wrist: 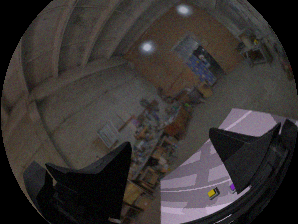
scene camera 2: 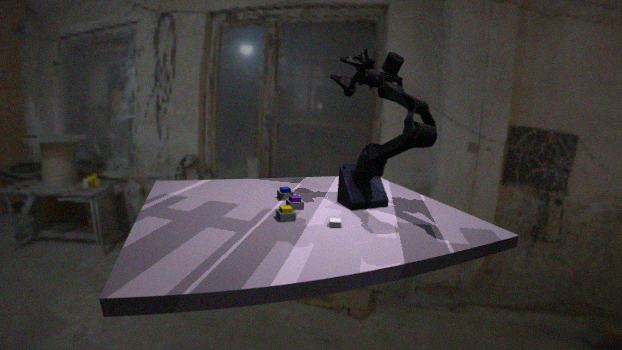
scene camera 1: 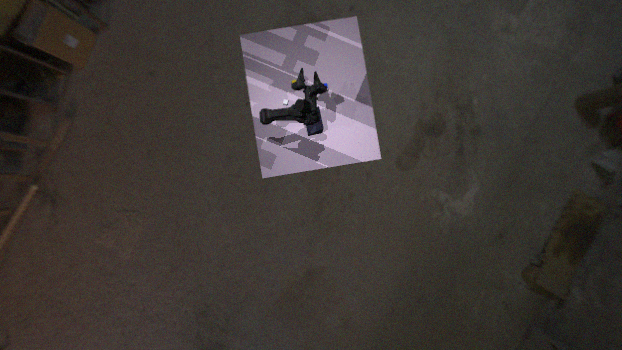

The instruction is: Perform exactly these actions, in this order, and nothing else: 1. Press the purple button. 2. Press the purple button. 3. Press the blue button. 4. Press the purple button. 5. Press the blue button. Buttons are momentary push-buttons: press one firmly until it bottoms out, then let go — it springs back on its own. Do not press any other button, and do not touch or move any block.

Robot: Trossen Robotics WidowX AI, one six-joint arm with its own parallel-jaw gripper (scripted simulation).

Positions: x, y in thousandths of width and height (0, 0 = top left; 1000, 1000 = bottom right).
My gripper (scene camera 2: 538, 193) is open, holding nothing.
My gripper shows as well in the wrist view (wrist: 579, 627).
